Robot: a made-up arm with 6 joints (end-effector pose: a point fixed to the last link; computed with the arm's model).
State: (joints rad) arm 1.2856 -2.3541 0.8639 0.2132 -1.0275 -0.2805
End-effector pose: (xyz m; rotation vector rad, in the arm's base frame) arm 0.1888 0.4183 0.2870 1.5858 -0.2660 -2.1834
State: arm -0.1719 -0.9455 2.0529 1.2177 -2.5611 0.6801
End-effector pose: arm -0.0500 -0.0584 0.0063 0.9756 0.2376 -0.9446
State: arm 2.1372 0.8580 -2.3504 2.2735 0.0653 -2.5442
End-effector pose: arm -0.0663 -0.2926 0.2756 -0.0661 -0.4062 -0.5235
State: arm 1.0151 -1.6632 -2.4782 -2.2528 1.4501 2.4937
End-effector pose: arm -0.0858 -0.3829 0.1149 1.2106 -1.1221 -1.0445
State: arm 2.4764 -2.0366 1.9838 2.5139 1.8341 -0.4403
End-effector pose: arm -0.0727 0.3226 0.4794 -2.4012 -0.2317 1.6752
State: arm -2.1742 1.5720 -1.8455 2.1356 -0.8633 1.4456
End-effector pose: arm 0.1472 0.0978 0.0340 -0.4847 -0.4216 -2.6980
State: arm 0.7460 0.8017 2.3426 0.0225 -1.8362 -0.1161
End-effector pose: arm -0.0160 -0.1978 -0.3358 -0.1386 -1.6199 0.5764
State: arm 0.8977 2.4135 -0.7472 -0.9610 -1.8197 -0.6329
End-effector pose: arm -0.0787 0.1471 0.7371 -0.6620 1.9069 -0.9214
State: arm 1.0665 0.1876 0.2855 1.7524 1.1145 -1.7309
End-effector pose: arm 0.0489 -0.1535 0.4167 1.7096 -1.9113 0.9402
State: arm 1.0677 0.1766 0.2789 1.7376 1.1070 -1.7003
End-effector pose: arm 0.0427 -0.1566 0.4300 1.6850 -1.9446 0.9693
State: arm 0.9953 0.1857 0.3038 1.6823 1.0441 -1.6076
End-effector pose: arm -0.0140 -0.1975 0.4650 1.6330 -2.1908 1.0725
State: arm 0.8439 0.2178 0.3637 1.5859 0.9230 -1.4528
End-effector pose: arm -0.1395 -0.2842 0.4769 -1.3718 2.4017 -1.0992
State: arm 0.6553 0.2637 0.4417 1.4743 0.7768 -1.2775
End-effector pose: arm -0.2846 -0.3905 0.4009 -0.9050 2.1765 -0.8793
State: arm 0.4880 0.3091 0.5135 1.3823 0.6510 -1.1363
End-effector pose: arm -0.3681 -0.4726 0.2666 -0.6027 1.9183 -0.6550
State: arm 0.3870 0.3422 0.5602 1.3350 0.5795 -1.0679
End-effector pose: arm -0.3854 -0.5123 0.1684 -0.4738 1.7485 -0.5192
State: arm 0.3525 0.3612 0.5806 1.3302 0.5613 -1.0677
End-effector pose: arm -0.3803 -0.5220 0.1373 -0.4566 1.6947 -0.4842
